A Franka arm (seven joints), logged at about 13 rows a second.
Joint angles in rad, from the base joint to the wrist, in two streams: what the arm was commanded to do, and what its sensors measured. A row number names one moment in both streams.
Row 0, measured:
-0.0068, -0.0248, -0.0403, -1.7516, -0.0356, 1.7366, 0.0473
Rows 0 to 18, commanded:
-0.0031, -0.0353, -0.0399, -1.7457, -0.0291, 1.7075, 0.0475
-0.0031, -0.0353, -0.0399, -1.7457, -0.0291, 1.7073, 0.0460
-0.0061, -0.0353, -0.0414, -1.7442, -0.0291, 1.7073, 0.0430
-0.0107, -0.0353, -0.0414, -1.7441, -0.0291, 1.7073, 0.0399
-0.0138, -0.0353, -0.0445, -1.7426, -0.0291, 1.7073, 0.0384
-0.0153, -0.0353, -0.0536, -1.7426, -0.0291, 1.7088, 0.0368
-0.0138, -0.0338, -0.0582, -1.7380, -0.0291, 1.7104, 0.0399
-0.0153, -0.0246, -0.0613, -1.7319, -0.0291, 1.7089, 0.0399
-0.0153, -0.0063, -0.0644, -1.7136, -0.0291, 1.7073, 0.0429
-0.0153, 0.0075, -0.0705, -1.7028, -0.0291, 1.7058, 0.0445
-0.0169, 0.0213, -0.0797, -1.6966, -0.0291, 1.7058, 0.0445
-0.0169, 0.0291, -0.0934, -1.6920, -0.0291, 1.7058, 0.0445
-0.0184, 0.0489, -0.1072, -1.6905, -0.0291, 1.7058, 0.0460
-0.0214, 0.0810, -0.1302, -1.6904, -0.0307, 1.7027, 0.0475
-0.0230, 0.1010, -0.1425, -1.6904, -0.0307, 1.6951, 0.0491
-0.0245, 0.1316, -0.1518, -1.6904, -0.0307, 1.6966, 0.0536
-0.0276, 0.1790, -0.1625, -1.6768, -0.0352, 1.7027, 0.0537
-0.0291, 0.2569, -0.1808, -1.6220, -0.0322, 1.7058, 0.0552
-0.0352, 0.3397, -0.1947, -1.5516, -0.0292, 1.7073, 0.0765
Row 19, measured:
-0.0260, 0.1758, -0.1733, -1.7086, -0.0356, 1.7294, 0.0510
